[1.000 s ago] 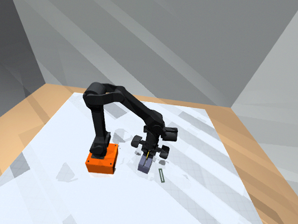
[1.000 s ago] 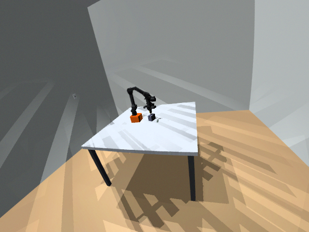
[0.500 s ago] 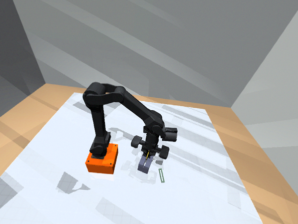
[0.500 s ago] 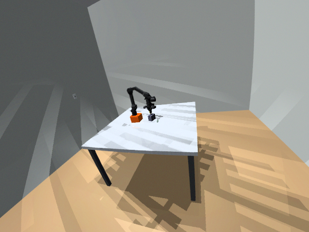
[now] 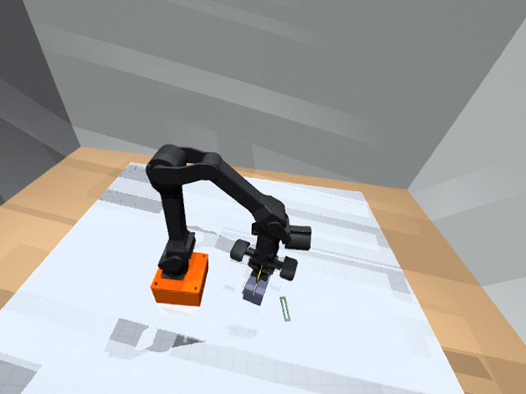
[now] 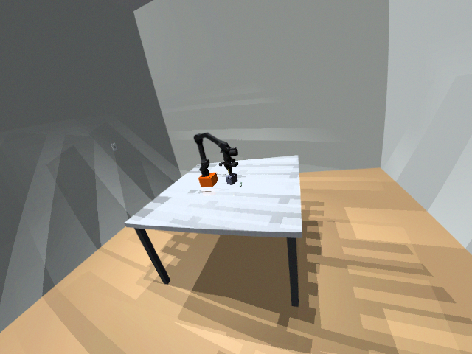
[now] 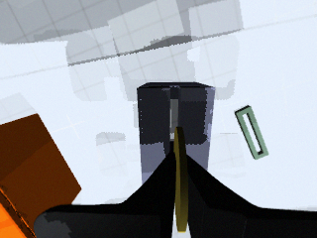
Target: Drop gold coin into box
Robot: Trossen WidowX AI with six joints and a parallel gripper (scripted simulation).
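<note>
Right now the gold coin is 20 mm above my gripper tip.
</note>
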